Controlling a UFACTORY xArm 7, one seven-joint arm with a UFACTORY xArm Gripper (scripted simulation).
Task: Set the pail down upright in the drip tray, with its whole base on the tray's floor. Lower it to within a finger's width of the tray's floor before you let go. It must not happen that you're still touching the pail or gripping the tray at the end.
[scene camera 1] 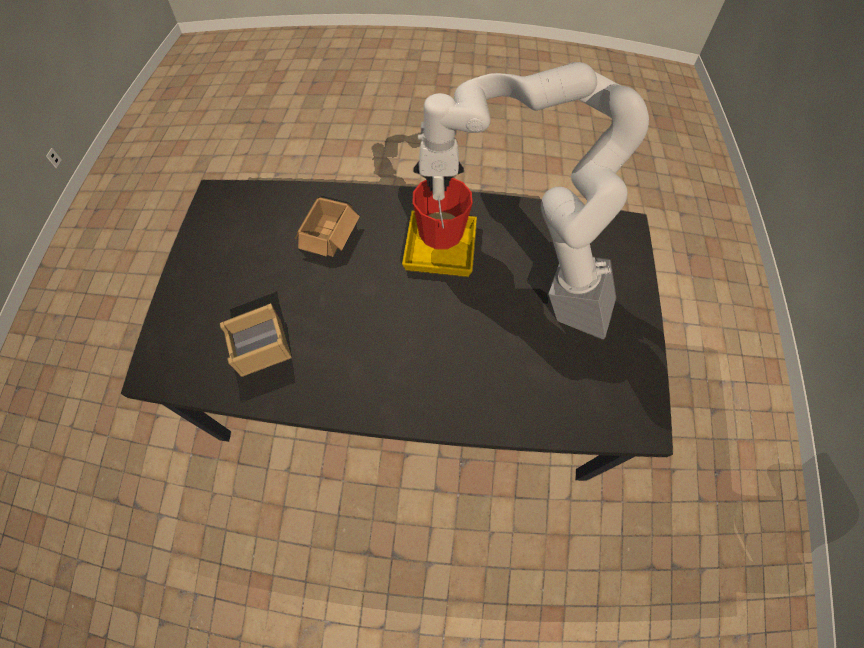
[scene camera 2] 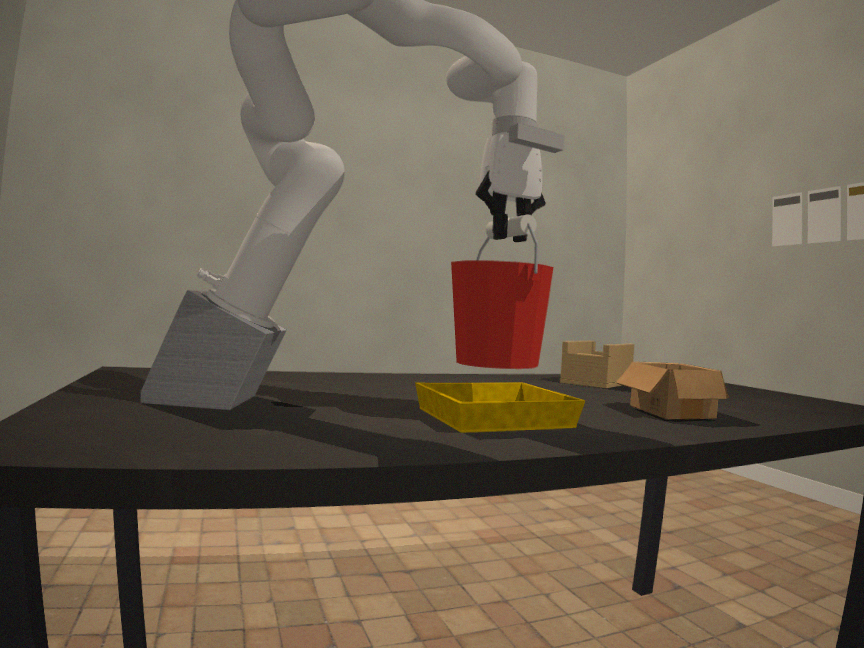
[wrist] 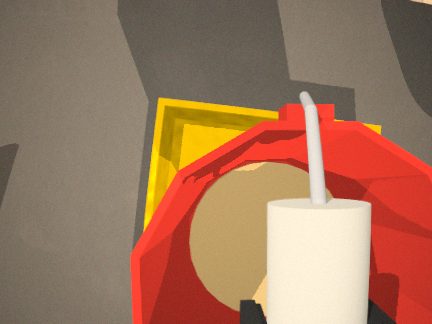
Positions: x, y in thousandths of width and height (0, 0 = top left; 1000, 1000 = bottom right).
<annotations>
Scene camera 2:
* my gripper: 590, 371
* yellow drip tray: 541, 629
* red pail: 579, 475
</annotations>
